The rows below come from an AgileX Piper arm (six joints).
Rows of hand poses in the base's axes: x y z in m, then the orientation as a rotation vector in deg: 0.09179, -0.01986, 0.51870, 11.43, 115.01, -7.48; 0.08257, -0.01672, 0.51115, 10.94, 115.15, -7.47; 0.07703, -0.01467, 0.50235, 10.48, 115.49, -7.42; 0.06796, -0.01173, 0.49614, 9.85, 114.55, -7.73; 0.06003, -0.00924, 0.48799, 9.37, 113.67, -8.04; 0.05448, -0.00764, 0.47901, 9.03, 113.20, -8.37; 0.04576, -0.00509, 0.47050, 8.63, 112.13, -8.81; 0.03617, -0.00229, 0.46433, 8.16, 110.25, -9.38; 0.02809, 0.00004, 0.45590, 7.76, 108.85, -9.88; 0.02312, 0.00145, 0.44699, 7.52, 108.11, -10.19; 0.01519, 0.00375, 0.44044, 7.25, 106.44, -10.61; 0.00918, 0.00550, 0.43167, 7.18, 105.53, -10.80; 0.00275, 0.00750, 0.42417, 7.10, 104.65, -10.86; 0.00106, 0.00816, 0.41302, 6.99, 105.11, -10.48; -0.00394, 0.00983, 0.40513, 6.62, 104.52, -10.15
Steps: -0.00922, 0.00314, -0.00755, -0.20, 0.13, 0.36; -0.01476, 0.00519, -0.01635, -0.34, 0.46, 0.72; -0.02383, 0.00813, -0.02256, -0.93, -0.44, 0.99; -0.03176, 0.01062, -0.03071, -1.46, -1.28, 1.17; -0.03731, 0.01222, -0.03969, -1.90, -1.71, 1.25; -0.04603, 0.01477, -0.04820, -2.50, -2.72, 1.30; -0.05562, 0.01757, -0.05437, -3.32, -4.51, 1.32; -0.06370, 0.01990, -0.06280, -4.02, -5.84, 1.33; -0.06867, 0.02131, -0.07171, -4.43, -6.54, 1.34; -0.07660, 0.02361, -0.07826, -5.05, -8.14, 1.28; -0.08261, 0.02536, -0.08703, -5.32, -9.01, 1.21; -0.08904, 0.02736, -0.09453, -5.50, -9.88, 1.21; -0.09073, 0.02802, -0.10568, -5.22, -9.47, 1.48; -0.09573, 0.02969, -0.11357, -5.22, -10.09, 1.89
